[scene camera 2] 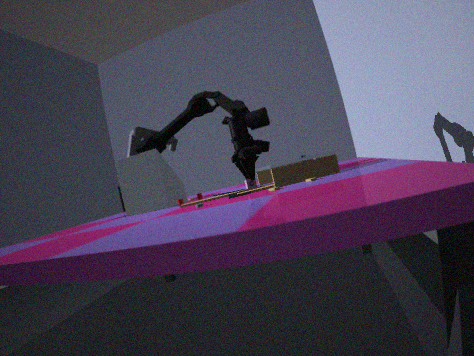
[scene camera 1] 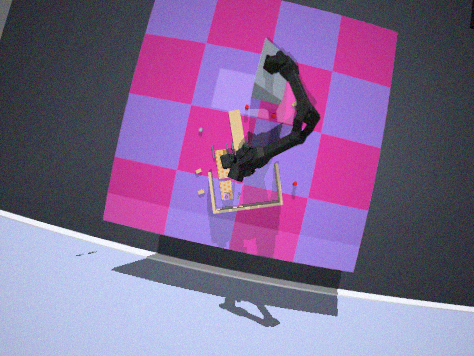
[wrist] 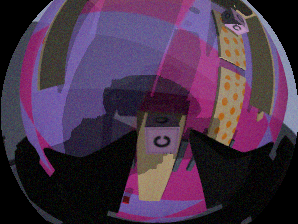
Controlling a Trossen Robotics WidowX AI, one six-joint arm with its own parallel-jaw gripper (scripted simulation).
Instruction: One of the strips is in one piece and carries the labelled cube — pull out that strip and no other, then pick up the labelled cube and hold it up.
Labels:
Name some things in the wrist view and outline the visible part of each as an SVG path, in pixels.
The gripper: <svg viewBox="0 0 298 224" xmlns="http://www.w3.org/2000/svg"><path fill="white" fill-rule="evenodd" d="M157 224L118 220L117 217L108 216L108 212L118 213L125 184L128 183L129 172L132 169L130 167L136 153L137 131L125 133L120 139L85 157L67 153L63 155L55 149L43 148L44 155L55 168L51 177L41 167L39 153L28 140L24 140L25 143L17 147L16 172L25 193L28 194L29 200L65 224ZM192 129L189 136L189 143L192 145L190 149L196 160L194 163L200 175L202 192L205 194L206 209L221 204L222 209L192 220L165 224L241 224L251 216L250 224L266 208L281 185L293 157L294 144L287 136L283 137L275 151L277 157L271 160L269 155L271 148L274 147L274 141L251 149L250 152L239 152Z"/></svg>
A labelled cube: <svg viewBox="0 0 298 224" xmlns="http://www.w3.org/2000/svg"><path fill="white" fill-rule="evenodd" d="M146 115L146 155L176 153L178 151L178 137L180 137L180 125L178 125L176 115Z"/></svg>

